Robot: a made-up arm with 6 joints. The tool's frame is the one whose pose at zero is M.
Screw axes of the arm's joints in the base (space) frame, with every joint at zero. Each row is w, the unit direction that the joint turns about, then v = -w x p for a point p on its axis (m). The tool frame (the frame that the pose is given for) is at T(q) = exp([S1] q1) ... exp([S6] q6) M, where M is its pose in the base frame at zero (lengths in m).
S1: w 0 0 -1 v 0 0 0
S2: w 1 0 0 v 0 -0.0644 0.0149
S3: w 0 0 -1 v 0.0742 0.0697 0
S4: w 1 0 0 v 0 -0.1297 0.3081
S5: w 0 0 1 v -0.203 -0.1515 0
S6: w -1 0 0 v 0 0.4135 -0.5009
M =
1 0 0 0.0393
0 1 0 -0.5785
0 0 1 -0.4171
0 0 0 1
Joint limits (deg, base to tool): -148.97..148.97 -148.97..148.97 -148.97..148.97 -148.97..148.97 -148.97..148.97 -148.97..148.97
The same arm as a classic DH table. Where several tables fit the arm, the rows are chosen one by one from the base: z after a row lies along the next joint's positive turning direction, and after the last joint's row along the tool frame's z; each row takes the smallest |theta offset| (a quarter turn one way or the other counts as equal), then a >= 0, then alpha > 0; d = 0 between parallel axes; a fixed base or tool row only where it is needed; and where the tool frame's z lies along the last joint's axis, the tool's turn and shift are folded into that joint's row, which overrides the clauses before.
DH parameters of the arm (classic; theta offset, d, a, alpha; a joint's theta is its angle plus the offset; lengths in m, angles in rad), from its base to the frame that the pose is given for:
base (fixed): 0 0 0 3.1416
joint 1: 1.5708 0.0644 0.0149 1.5708
joint 2: 0 0.0697 0.0593 -1.5708
joint 3: 0 0.0653 0.2339 1.5708
joint 4: 0 0.0818 -0.1051 1.5708
joint 5: 0 -0.2838 0.2979 1.5708
joint 6: 0 0.1122 0.0776 -1.5708
tool (fixed): 1.5708 -0.0036 0 0
Joint limits (rad, base to tool): -2.6..2.6 -2.6..2.6 -2.6..2.6 -2.6..2.6 -2.6..2.6 -2.6..2.6

